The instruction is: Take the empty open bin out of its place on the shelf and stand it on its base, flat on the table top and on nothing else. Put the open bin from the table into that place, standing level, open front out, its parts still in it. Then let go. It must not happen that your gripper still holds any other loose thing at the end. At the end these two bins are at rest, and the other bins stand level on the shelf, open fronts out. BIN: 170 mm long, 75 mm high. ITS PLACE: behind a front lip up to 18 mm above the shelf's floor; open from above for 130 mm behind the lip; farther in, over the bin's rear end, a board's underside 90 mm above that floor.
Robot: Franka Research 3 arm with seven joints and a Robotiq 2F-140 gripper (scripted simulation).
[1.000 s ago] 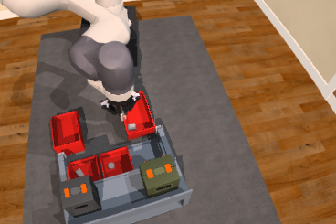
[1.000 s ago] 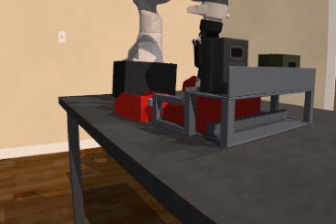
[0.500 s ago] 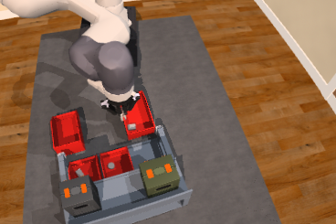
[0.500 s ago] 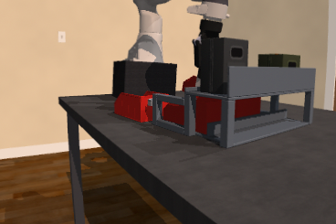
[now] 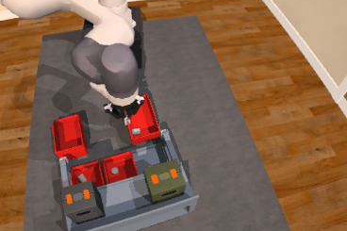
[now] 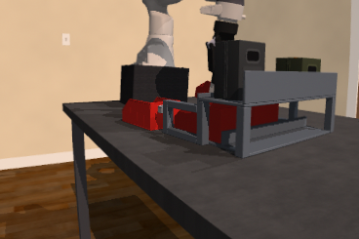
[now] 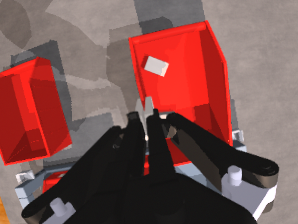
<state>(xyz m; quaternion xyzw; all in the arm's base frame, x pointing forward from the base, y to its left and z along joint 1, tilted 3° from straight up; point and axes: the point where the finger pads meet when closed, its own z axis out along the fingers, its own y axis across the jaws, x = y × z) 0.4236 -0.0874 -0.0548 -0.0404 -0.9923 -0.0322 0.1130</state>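
Now: hand 7 cm short of the shelf lip, 7 cm to the left of it and 11 cm above it. From my hand the other things lie so: grey box 25 cm ahead, 20 cm to the right, 4 cm above; then olive box 27 cm ahead, 2 cm to the left, 3 cm above.
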